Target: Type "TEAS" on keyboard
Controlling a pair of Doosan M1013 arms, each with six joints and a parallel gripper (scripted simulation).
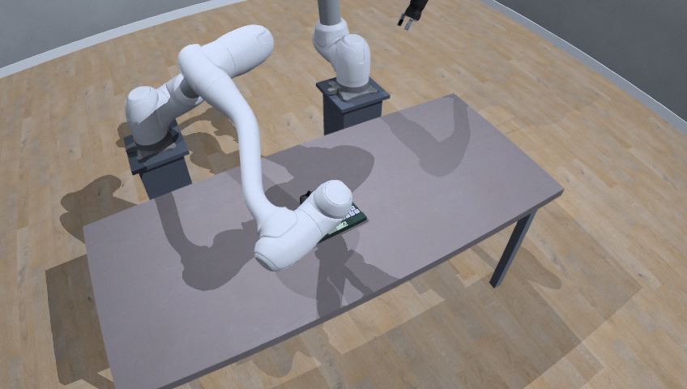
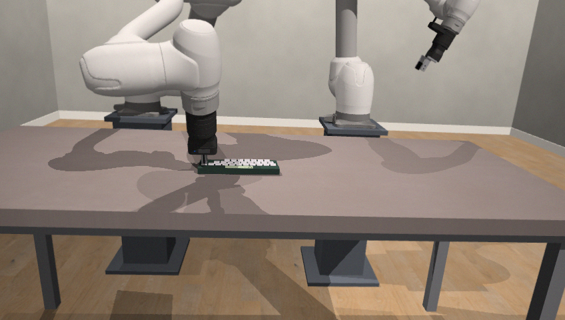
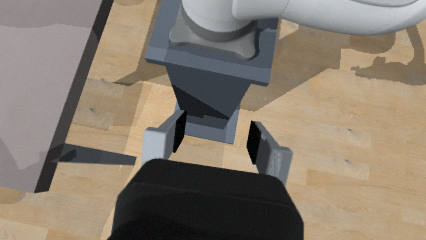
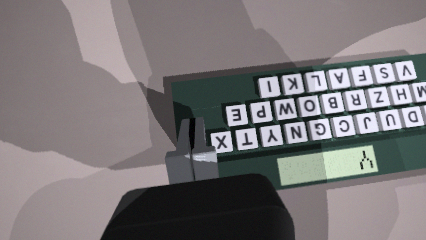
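The left-arrow key lies 20 mm below my right hand.
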